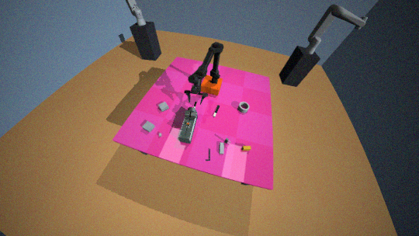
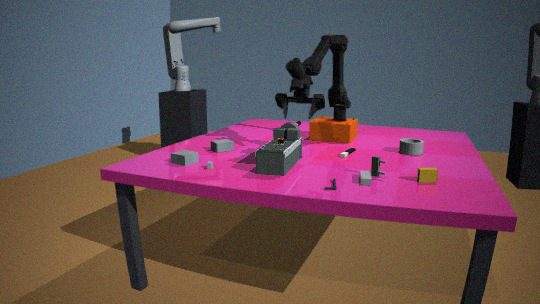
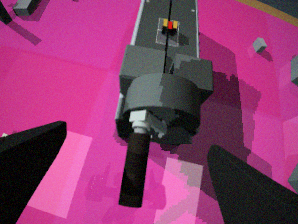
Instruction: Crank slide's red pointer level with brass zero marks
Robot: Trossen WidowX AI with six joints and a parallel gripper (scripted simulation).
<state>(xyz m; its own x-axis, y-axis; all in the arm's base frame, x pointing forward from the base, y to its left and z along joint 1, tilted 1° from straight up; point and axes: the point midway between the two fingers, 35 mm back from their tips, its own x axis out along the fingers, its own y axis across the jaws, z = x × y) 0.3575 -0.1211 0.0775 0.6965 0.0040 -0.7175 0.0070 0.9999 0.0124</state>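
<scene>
Now: the dark crank handle 20 mm below my gripper tip and 20 mm behind it. The rest, counted from my gripper tip: small cube: 270 mm ahead, 230 mm to the right, 130 mm below; then black-and-white stick: 190 mm to the left, 130 mm below, 50 mm behind; then red pointer: 160 mm ahead, 60 mm below, 20 mm to the right.
</scene>
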